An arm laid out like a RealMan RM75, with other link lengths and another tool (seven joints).
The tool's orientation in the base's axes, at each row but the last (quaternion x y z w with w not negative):
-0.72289 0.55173 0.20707 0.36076
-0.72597 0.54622 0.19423 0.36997
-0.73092 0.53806 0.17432 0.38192
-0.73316 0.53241 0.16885 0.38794
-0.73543 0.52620 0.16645 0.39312
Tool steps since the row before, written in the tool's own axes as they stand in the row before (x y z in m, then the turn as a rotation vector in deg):
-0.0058 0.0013 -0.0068 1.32 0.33 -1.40
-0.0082 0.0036 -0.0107 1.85 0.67 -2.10
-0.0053 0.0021 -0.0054 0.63 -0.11 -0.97
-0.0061 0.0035 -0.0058 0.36 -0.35 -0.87
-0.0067 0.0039 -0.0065 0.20 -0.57 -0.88
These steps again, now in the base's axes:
-0.0037 -0.0015 0.0081 -0.05 -1.95 -0.10
-0.0074 -0.0032 0.0114 -0.28 -2.86 -0.12
-0.0047 -0.0008 0.0062 0.18 -1.12 0.25
-0.0064 -0.0008 0.0064 0.31 -0.84 0.46
-0.0072 -0.0011 0.0070 0.45 -0.71 0.66

